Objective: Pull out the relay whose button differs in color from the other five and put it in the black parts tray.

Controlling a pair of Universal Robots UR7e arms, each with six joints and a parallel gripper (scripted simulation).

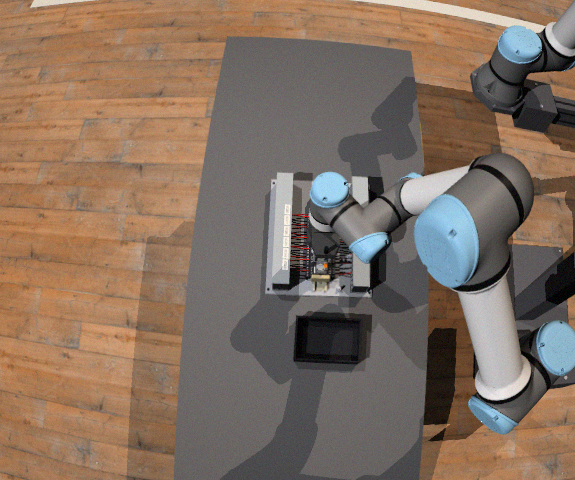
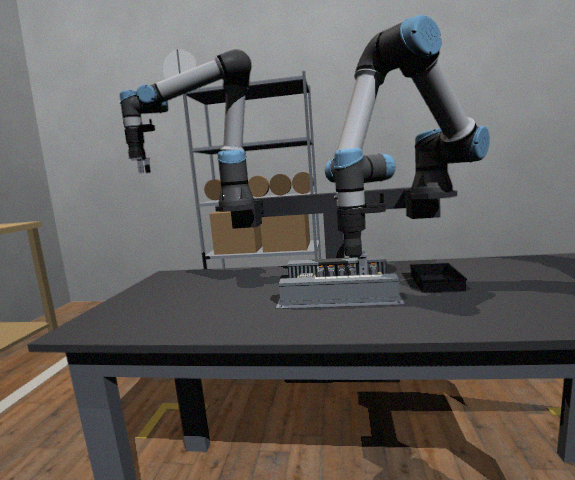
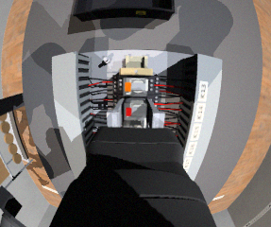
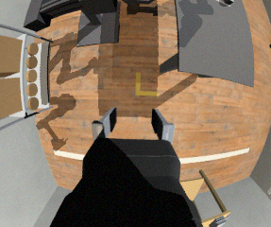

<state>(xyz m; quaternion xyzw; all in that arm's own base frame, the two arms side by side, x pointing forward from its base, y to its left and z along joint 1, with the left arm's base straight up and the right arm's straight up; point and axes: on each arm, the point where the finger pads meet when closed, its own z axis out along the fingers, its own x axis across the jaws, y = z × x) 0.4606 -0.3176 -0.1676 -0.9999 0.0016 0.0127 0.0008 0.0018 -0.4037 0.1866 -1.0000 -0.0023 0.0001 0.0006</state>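
The red-button relay lies 1 cm below my left hand. Round my left hand: relay panel: 7 cm to the right, 3 cm below; then black parts tray: 21 cm to the left, 4 cm below, 4 cm behind; then orange-button relay: 3 cm to the left, 1 cm below.
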